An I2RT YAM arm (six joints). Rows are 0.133 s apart.
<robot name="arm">
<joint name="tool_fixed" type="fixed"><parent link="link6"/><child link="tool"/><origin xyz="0 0 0" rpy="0 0 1.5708"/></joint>
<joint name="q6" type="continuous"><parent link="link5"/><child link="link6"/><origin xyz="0.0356 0 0.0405" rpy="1.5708 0 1.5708"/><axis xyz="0 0 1"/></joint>
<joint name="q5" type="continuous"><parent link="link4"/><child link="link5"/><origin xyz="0.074 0.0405 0.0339" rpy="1.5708 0 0"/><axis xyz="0 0 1"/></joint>
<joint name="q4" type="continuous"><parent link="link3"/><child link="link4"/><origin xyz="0.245 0.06 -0.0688" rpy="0 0 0"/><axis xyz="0 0 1"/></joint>
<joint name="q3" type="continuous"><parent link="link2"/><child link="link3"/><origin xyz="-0.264 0 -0.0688" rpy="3.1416 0 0"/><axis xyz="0 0 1"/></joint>
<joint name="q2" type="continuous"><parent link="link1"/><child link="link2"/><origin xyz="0.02 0.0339 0.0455" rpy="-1.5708 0 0"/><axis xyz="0 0 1"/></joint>
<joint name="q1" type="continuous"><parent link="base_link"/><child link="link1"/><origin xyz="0 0 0.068" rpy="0 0 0"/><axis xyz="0 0 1"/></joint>
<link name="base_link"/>
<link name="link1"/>
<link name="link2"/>
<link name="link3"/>
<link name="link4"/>
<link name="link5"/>
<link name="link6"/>
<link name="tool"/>
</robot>
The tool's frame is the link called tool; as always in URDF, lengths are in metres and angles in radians. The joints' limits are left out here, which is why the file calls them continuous.
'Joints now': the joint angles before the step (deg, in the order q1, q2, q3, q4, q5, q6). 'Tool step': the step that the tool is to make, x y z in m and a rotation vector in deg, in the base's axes. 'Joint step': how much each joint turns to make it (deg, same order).
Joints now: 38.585 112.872 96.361 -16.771 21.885 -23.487
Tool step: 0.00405 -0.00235 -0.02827 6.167 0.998 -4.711
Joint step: -0.498 1.046 -5.078 6.368 0.544 7.420
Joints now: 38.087 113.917 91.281 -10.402 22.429 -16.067
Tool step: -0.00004 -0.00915 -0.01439 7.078 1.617 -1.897
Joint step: -1.102 -0.818 -4.682 4.600 -2.894 6.408
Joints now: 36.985 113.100 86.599 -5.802 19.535 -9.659
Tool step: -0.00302 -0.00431 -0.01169 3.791 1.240 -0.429
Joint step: -0.349 -0.523 -3.505 3.173 -1.946 3.417
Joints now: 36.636 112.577 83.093 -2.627 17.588 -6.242
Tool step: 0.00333 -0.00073 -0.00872 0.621 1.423 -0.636
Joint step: -0.359 1.137 0.014 -0.053 -0.493 1.343
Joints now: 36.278 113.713 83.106 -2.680 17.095 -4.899
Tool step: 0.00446 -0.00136 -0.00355 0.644 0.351 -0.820
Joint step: -0.473 0.846 0.439 0.257 -0.110 0.835
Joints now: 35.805 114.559 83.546 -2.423 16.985 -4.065
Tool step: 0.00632 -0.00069 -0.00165 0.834 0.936 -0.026
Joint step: -0.609 1.137 1.480 -0.825 -1.163 0.723
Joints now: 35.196 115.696 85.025 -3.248 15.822 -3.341
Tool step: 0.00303 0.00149 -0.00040 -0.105 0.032 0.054
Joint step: -0.069 0.734 1.012 -0.330 -0.065 -0.130
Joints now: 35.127 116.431 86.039 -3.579 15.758 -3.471
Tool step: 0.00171 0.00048 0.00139 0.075 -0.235 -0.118
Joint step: -0.066 0.242 0.597 -0.110 0.084 -0.033
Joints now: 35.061 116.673 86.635 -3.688 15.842 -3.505
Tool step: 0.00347 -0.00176 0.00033 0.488 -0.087 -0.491
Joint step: -0.427 0.348 0.505 0.101 -0.140 0.341
